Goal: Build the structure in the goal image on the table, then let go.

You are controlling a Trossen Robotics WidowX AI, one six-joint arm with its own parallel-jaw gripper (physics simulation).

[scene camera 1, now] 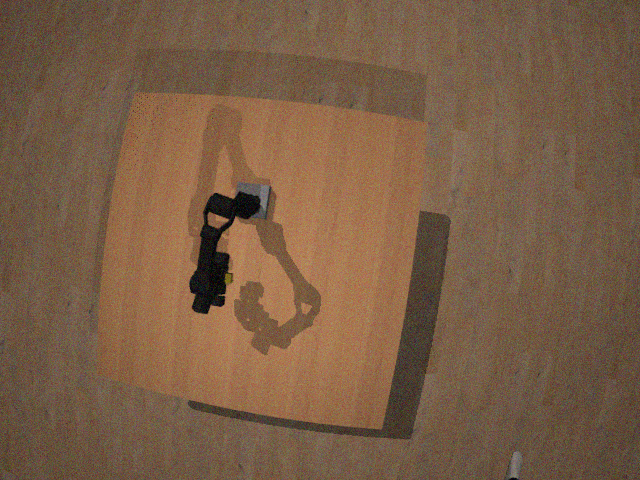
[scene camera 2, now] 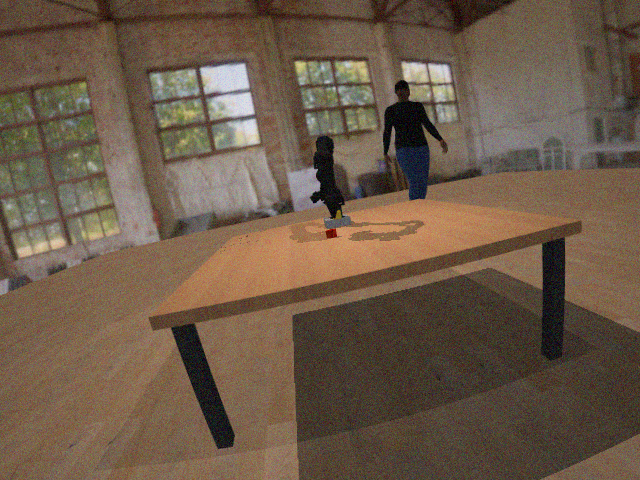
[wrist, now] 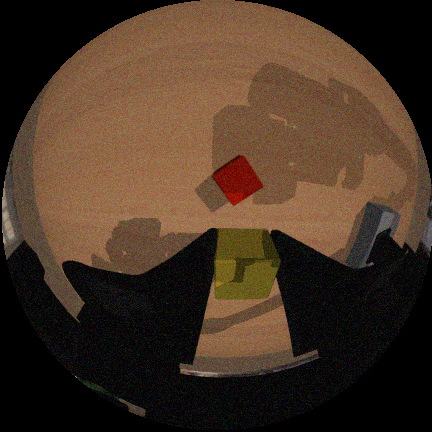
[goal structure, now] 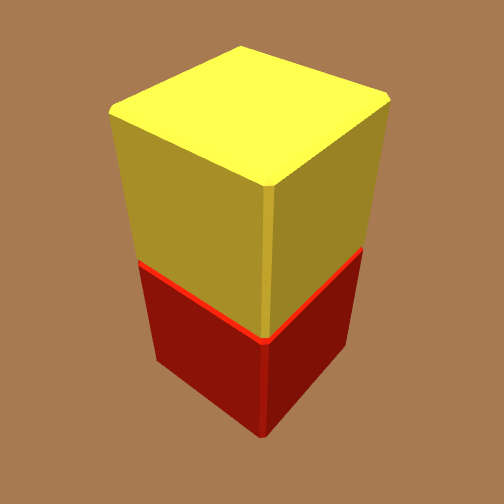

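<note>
A yellow cube is held between the two black fingers of my gripper, which is shut on it. The cube is raised above the table. A red cube rests on the table, apart from the yellow cube. In the wrist view it lies beyond the fingertips, turned at an angle to the held cube. The red cube does not show in scene camera 1, where the arm covers part of the table.
The arm's grey base stands on the table, to the right of the fingers in the wrist view. The arm's dark shadows lie across the table. A person in a black top and blue trousers is on the floor behind the table.
</note>
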